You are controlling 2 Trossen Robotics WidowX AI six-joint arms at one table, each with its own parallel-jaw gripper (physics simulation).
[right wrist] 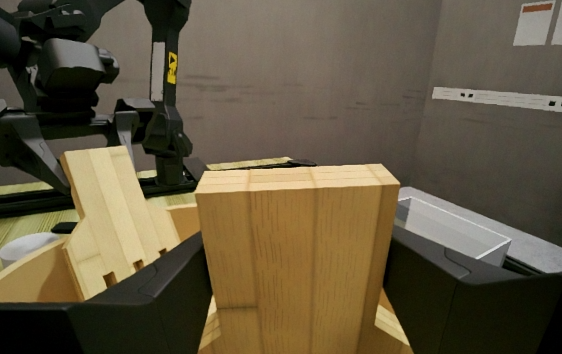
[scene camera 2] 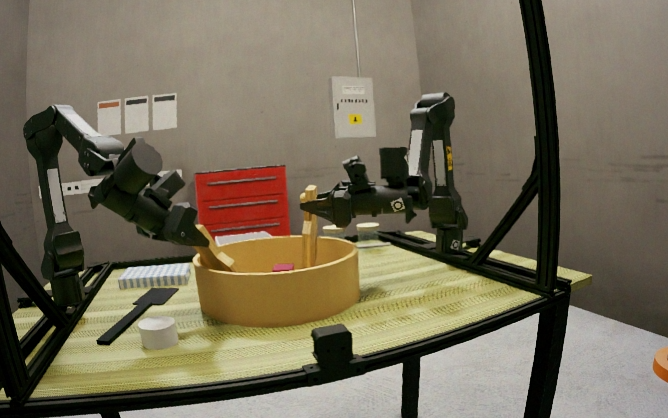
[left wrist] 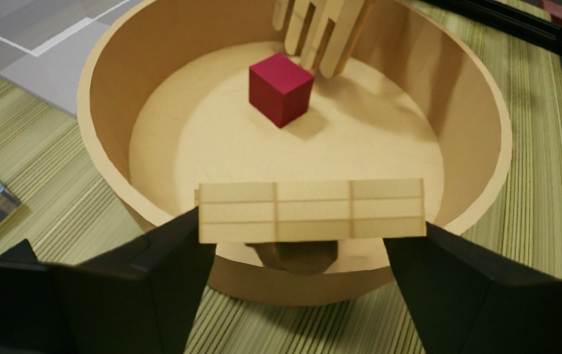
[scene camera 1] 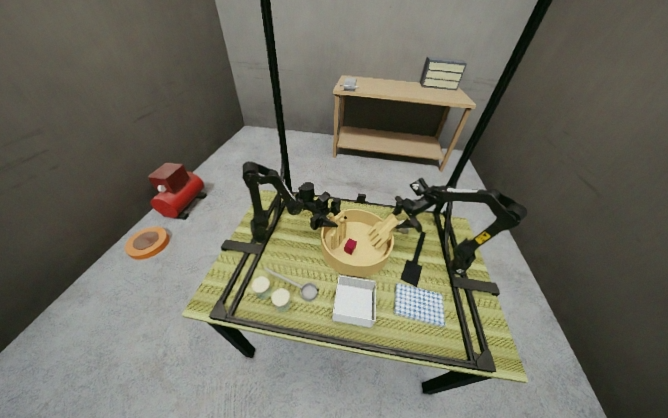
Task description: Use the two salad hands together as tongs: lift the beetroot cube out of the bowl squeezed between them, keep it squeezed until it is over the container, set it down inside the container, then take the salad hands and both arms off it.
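Places are measured from the left arm's base along level axes (x right, y ahead, z up), in millimetres.
Where they show: left gripper, fingertip midpoint: (right wrist: 103,183) (scene camera 2: 200,243) (left wrist: 302,216) (scene camera 1: 391,223); right gripper, fingertip midpoint: (right wrist: 293,231) (scene camera 2: 302,203) (scene camera 1: 342,222); left arm's base at its link origin: (right wrist: 171,180) (scene camera 2: 69,302) (scene camera 1: 456,268); right arm's base at its link origin: (scene camera 2: 449,251) (scene camera 1: 260,237).
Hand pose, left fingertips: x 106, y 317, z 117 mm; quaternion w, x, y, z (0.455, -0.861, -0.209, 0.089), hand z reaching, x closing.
Note:
Things, the pixels of their top centre, and the offset from my left fingertips.
- red beetroot cube at its top centre: (left wrist: 281,71) (scene camera 2: 283,266) (scene camera 1: 350,243) dx -86, dy +167, dz -82 mm
- wooden bowl at its top centre: (left wrist: 304,58) (scene camera 2: 273,251) (scene camera 1: 357,234) dx -59, dy +144, dz -43 mm
- white container at its top centre: (right wrist: 424,226) (scene camera 2: 243,238) (scene camera 1: 355,296) dx -338, dy +125, dz -60 mm
- black spatula at its top centre: (scene camera 2: 138,308) (scene camera 1: 417,254) dx -56, dy -150, dz -128 mm
- checked cloth at its top centre: (scene camera 2: 154,270) (scene camera 1: 419,302) dx -297, dy -127, dz -111 mm
- ladle at its top centre: (scene camera 1: 289,280) dx -300, dy +391, dz -106 mm
- white cup at its top centre: (scene camera 2: 156,322) (right wrist: 30,245) dx +101, dy -97, dz -102 mm
The red beetroot cube (scene camera 1: 350,246) (scene camera 2: 283,267) (left wrist: 281,90) rests on the floor of the wooden bowl (scene camera 1: 357,267) (scene camera 2: 280,300). My left gripper (scene camera 1: 404,220) (scene camera 2: 200,241) is shut on one salad hand (scene camera 1: 384,231) (scene camera 2: 215,255) (left wrist: 312,210) (right wrist: 107,200), slanting into the bowl and apart from the cube. My right gripper (scene camera 1: 336,218) (scene camera 2: 306,205) (right wrist: 293,231) is shut on the other salad hand (scene camera 1: 339,235) (scene camera 2: 310,230) (left wrist: 330,40), upright with tines down close beside the cube; contact is unclear. The white container (scene camera 1: 345,319) stands in front of the bowl in scene camera 1.
A black spatula (scene camera 1: 412,272) (scene camera 2: 150,300) and a checked cloth (scene camera 1: 419,304) (scene camera 2: 154,275) lie right of the bowl and container in scene camera 1. A ladle (scene camera 1: 309,291) and two lidded jars (scene camera 1: 260,285) (scene camera 1: 280,298) are left of the container. A white cup (scene camera 2: 158,333) stands near the bowl.

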